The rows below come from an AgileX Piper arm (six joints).
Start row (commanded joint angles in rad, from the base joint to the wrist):
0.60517 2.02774 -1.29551 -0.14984 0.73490 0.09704
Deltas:
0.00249 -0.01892 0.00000 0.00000 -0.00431 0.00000
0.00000 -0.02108 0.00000 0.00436 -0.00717 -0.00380
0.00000 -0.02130 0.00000 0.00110 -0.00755 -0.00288
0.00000 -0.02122 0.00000 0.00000 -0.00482 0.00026
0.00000 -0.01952 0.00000 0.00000 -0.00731 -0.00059
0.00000 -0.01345 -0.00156 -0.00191 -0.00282 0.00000
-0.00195 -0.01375 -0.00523 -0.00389 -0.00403 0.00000
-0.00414 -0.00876 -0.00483 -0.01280 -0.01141 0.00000
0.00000 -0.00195 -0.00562 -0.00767 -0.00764 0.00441
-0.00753 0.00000 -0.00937 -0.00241 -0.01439 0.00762
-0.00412 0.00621 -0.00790 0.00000 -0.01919 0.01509
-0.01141 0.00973 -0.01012 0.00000 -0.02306 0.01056
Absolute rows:
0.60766 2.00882 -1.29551 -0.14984 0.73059 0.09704
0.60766 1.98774 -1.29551 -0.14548 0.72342 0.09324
0.60766 1.96644 -1.29551 -0.14438 0.71587 0.09036
0.60766 1.94522 -1.29551 -0.14438 0.71105 0.09062
0.60766 1.92570 -1.29551 -0.14438 0.70374 0.09003
0.60766 1.91225 -1.29707 -0.14629 0.70092 0.09003
0.60571 1.89850 -1.30230 -0.15018 0.69689 0.09003
0.60157 1.88974 -1.30713 -0.16298 0.68548 0.09003
0.60157 1.88779 -1.31275 -0.17065 0.67784 0.09444
0.59404 1.88779 -1.32212 -0.17306 0.66345 0.10206
0.58992 1.89400 -1.33002 -0.17306 0.64426 0.11715
0.57851 1.90373 -1.34014 -0.17306 0.62120 0.12771

